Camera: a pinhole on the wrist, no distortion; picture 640 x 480 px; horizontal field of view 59.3 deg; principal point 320.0 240.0 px. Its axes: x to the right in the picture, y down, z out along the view. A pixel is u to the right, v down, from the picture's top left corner.
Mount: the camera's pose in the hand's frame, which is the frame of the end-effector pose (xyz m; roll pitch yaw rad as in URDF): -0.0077 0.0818 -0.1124 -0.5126 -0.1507 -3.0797
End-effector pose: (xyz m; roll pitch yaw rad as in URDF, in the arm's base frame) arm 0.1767 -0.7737 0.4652 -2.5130 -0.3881 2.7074
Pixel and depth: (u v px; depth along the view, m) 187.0 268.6 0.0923
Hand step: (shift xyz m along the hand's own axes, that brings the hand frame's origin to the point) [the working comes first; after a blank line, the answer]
In the camera's frame: -0.0218 0.0047 0.0923

0.0286 0.0346 -0.0384
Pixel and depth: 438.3 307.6 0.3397
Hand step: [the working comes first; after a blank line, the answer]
In the camera's frame: 0.0715 0.0408 0.3397

-0.0244 -0.1218 0.1712
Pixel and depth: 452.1 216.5 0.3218
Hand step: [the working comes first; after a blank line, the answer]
In the camera's frame: 0.0756 -0.0135 0.3218

-0.0303 -0.0660 0.1827
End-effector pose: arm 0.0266 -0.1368 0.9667 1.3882 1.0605 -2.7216
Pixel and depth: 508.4 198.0 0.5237
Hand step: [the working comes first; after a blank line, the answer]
In the camera's frame: 0.1755 -0.0391 0.5237

-0.0958 -0.1468 0.3841
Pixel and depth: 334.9 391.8 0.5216
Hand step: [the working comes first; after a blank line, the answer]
In the camera's frame: 0.0138 0.1408 0.5216

0.0598 -0.2933 0.2708
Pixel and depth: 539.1 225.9 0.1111
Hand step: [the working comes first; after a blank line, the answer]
In the camera's frame: 0.0433 -0.0028 0.1111

-0.0325 0.0281 -0.0088
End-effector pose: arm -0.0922 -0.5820 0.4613 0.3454 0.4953 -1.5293
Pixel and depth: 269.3 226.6 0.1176
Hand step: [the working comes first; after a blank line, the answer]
In the camera's frame: -0.0106 -0.0028 0.1176

0.0217 0.0283 -0.0113
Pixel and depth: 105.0 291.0 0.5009
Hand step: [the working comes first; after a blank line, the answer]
In the camera's frame: -0.1916 0.0454 0.5009

0.2611 -0.1874 0.2684
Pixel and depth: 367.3 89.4 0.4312
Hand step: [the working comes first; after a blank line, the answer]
In the camera's frame: 0.0363 -0.1155 0.4312

0.0281 -0.0270 0.3206
